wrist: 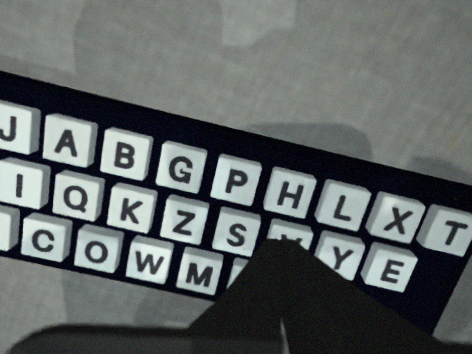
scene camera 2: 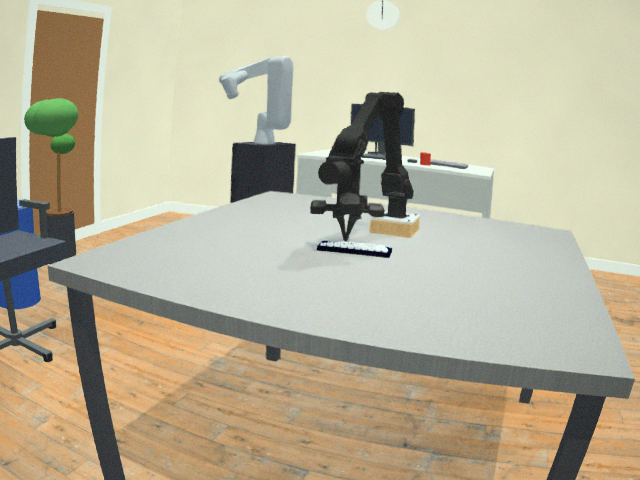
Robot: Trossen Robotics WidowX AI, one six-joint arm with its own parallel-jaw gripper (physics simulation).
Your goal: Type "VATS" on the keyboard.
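Where they show: gripper, fingertip midpoint: [wrist: 277,252] [scene camera 2: 345,241]; arm's base, link origin: [scene camera 2: 396,215].
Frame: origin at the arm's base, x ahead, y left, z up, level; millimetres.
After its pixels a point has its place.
Note:
The dark keyboard [scene camera 2: 356,252] {x 329, y 42, z -41 mm} [wrist: 200,131] {x 328, y 38, z -35 mm} with white letter keys lies on the grey table. My black gripper [scene camera 2: 345,238] {x 311, y -3, z -23 mm} [wrist: 277,252] {x 311, y -3, z -23 mm} is shut and empty, pointing down. In the wrist view its fingertips overlap the lower part of the V key [wrist: 289,231] {x 317, y -4, z -30 mm}, so most of that letter is hidden; they are at or just above it, and contact cannot be told. The S key [wrist: 236,234] {x 306, y 10, z -30 mm} is directly left of V. The A key [wrist: 69,142] {x 304, y 70, z -30 mm} is in the top row at left. The T key [wrist: 450,233] {x 344, y -47, z -30 mm} is at the right end of that row, cut by the view edge.
The arm's base stands on a wooden block [scene camera 2: 391,226] {x 64, y 14, z -21 mm} behind the keyboard on the table [scene camera 2: 439,304] {x 545, y 356, z -48 mm}. The Y key [wrist: 341,256] {x 319, y -24, z -30 mm} is right of V, and the H key [wrist: 290,194] {x 327, y 3, z -30 mm} is above it. A chair, a pale robot arm and a desk stand beyond the table.

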